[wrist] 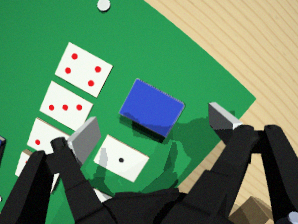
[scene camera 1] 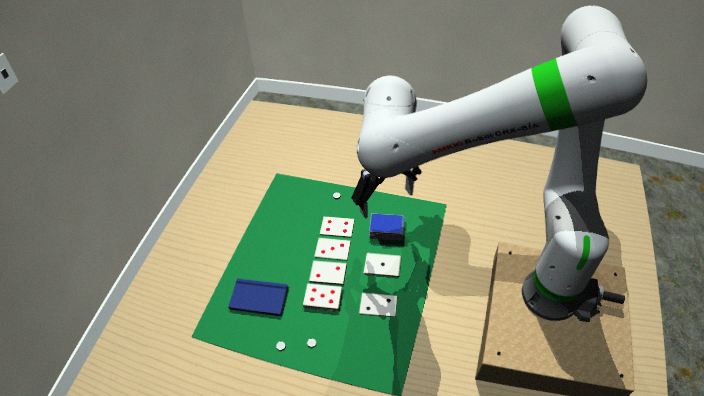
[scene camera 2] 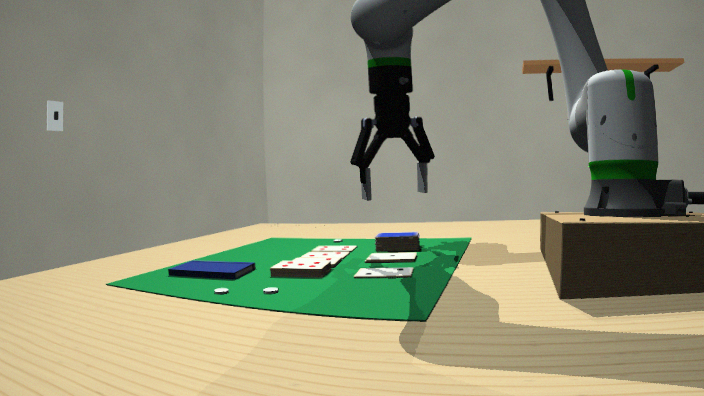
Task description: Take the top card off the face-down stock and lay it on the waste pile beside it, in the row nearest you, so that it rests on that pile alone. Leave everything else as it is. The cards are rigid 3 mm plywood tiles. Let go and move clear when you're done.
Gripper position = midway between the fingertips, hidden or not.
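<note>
Scene camera 2: my gripper (scene camera 2: pixel 395 195), green mat (scene camera 2: pixel 337 294). Wrist view: my gripper (wrist: pixel 152 120), green mat (wrist: pixel 151 48). Scene camera 1: my gripper (scene camera 1: pixel 386 203).
</note>
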